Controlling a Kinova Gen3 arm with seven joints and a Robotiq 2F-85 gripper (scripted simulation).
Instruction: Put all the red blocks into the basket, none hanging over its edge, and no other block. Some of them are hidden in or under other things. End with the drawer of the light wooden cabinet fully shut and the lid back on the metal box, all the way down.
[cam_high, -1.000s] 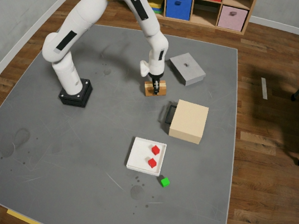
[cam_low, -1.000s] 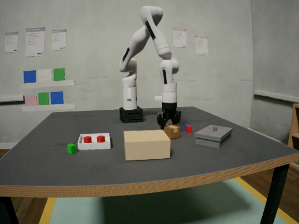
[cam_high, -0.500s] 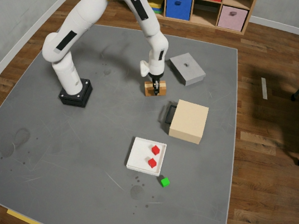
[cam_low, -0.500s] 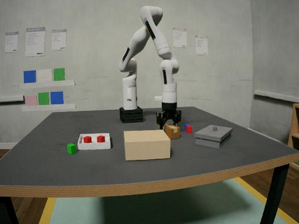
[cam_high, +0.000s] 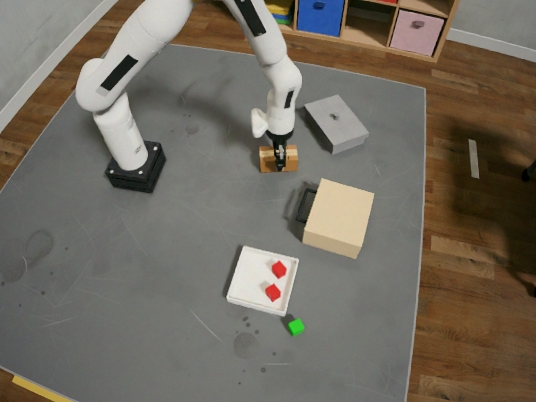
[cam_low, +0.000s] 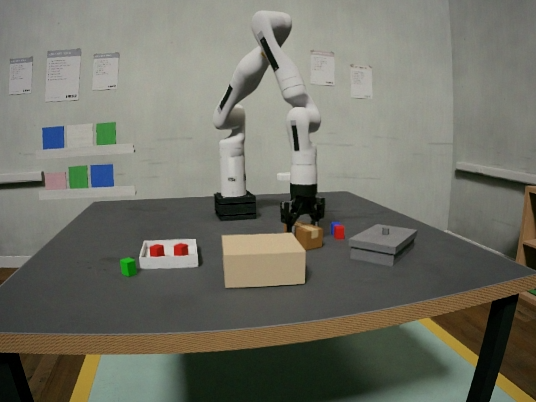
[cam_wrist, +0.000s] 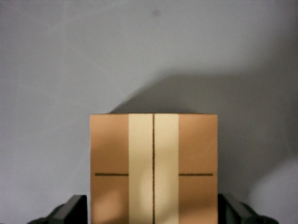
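The cardboard box lies right at my hand. Round my hand: blue block (10 cm behind, 11 cm to the left, 2 cm below); then lid (10 cm ahead, 21 cm to the left, 1 cm above); then metal box (10 cm ahead, 21 cm to the left, 1 cm below).
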